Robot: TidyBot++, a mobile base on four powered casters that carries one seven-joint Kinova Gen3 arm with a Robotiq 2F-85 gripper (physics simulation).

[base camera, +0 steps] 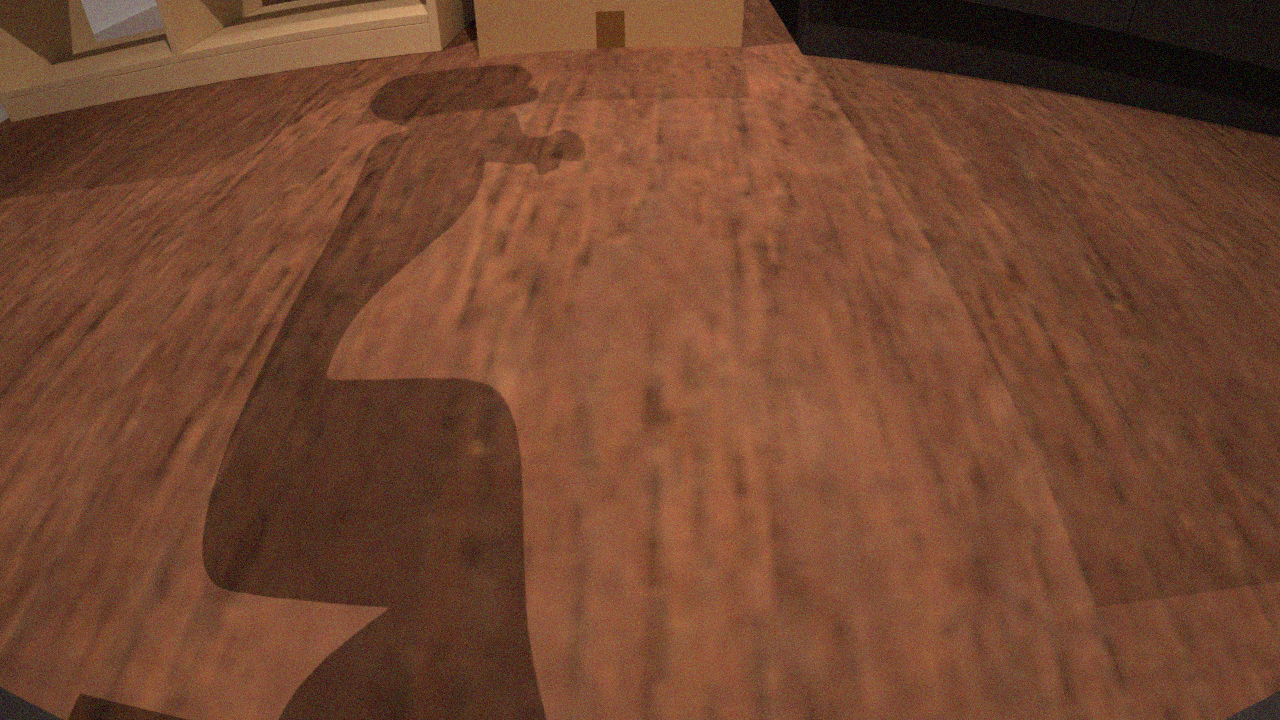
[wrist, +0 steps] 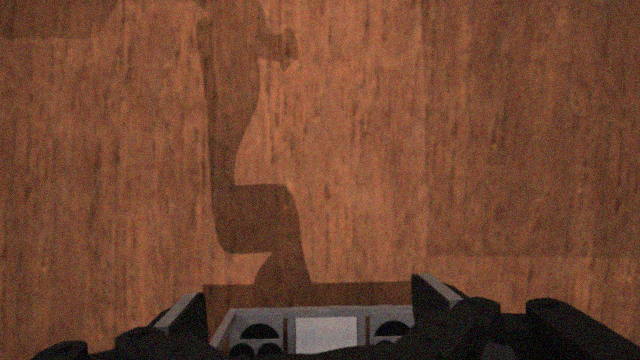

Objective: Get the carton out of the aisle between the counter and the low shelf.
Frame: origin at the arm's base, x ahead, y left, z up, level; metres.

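Where they show: gripper, fingertip midpoint: (wrist: 310,306).
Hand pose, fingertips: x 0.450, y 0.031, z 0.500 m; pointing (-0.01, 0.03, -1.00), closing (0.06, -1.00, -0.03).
After its pixels a point has its place.
The carton (base camera: 546,25) @[x 1.265, y 0.161, z -0.347 m] is a tan box with a brown tape strip, standing on the floor at the top of the base camera view; only the lower part of its face shows. It stands between the low shelf (base camera: 295,46) @[x 1.333, y 0.676, z -0.347 m], pale wood at the upper left, and the dark counter (base camera: 1029,53) @[x 1.252, y -0.721, z -0.330 m] at the upper right. A narrow gap shows on each side of the carton. My gripper (wrist: 310,306) @[x 0.450, y 0.031, z 0.500 m] is open and empty, pointing down above the floor, away from the carton. The carton does not show in the wrist view.
The wood floor (base camera: 805,358) @[x 0.491, y -0.125, z -0.396 m] (wrist: 350,150) @[x 0.561, y -0.077, z -0.396 m] stretches between my base and the carton, with the arm's shadow lying across it. Part of my own base (wrist: 326,334) @[x 0.078, y 0.000, z -0.307 m] shows between the fingers in the wrist view. A pale grey object (base camera: 129,16) @[x 2.002, y 1.640, z -0.305 m] shows in the shelf's left opening.
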